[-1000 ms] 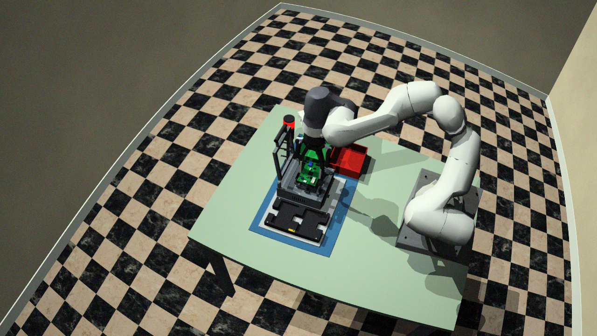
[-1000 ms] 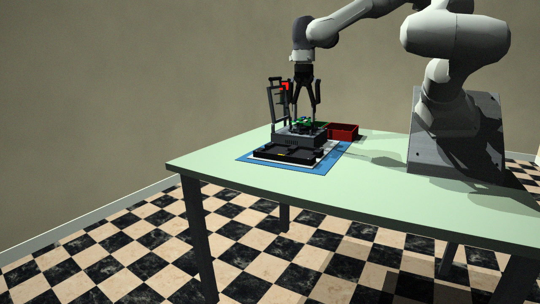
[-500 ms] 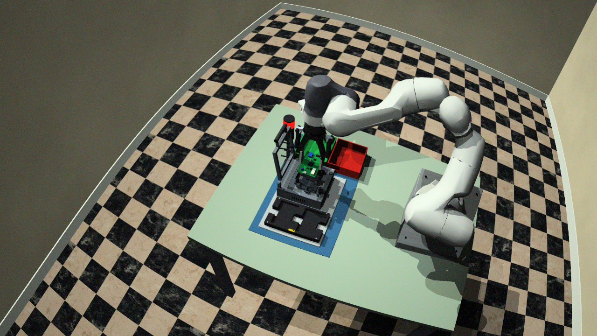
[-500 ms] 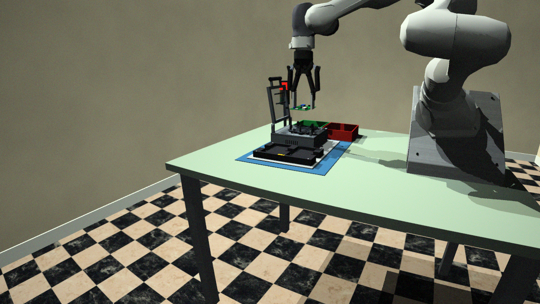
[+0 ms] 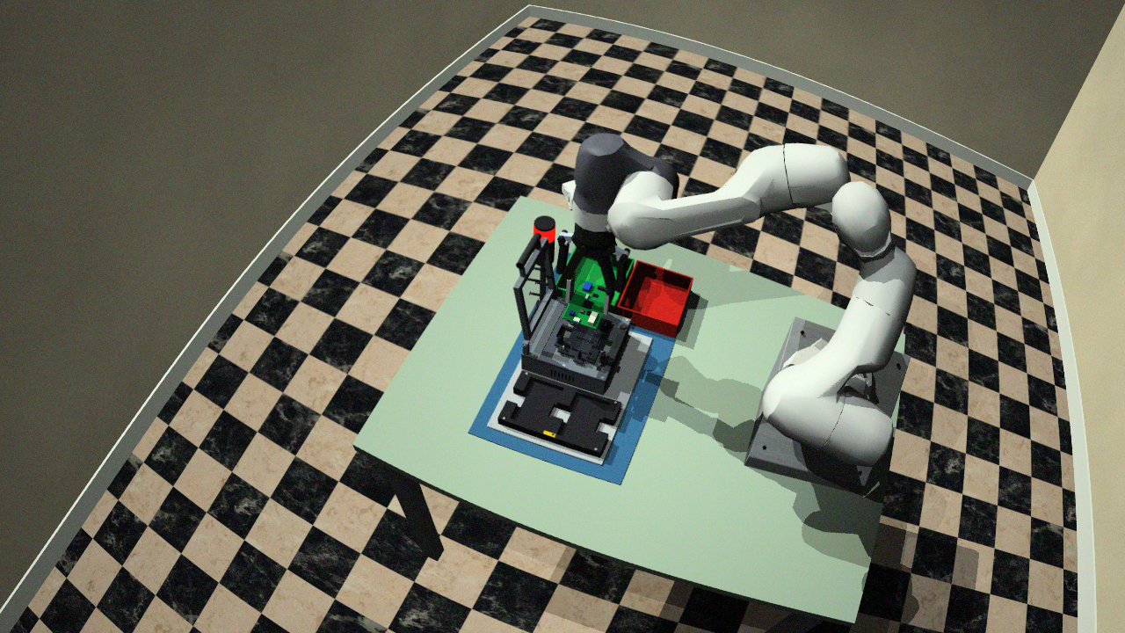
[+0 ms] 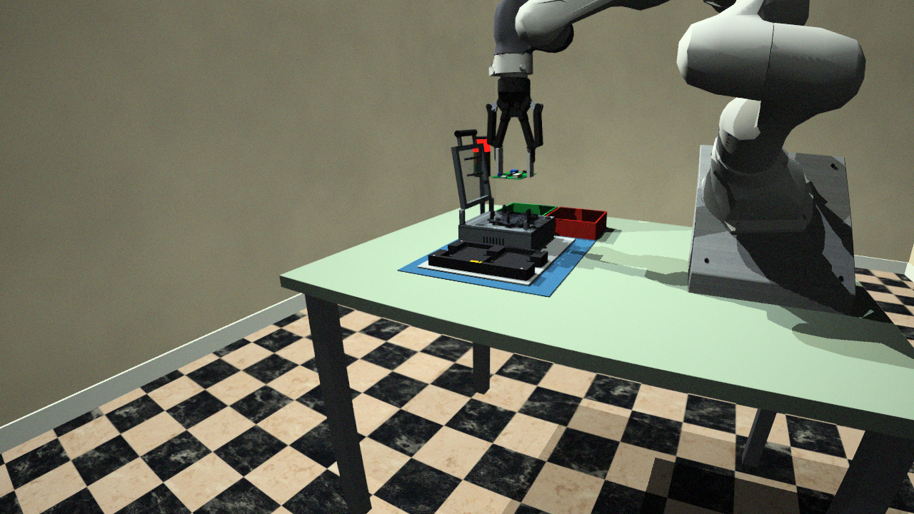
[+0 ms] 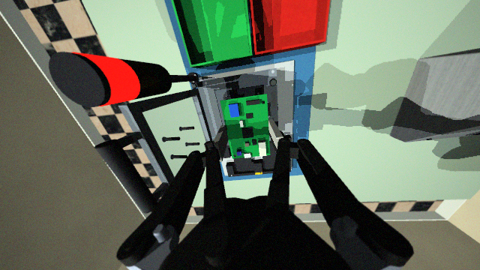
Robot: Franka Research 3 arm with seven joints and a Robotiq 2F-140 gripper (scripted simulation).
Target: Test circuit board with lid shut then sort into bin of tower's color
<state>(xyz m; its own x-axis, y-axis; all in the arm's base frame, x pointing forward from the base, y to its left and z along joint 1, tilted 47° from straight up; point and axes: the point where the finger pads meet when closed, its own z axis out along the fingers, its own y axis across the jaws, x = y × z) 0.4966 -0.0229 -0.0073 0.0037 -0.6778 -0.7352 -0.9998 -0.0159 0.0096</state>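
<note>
The red bin lies 10 cm behind my hand, 20 cm to the right of it and 18 cm below it. From my hand the other things lie so: tester plate 1 cm ahead, 1 cm to the left, 13 cm below; then green circuit board 2 cm below; then tester lid 11 cm ahead, 1 cm below.
</note>
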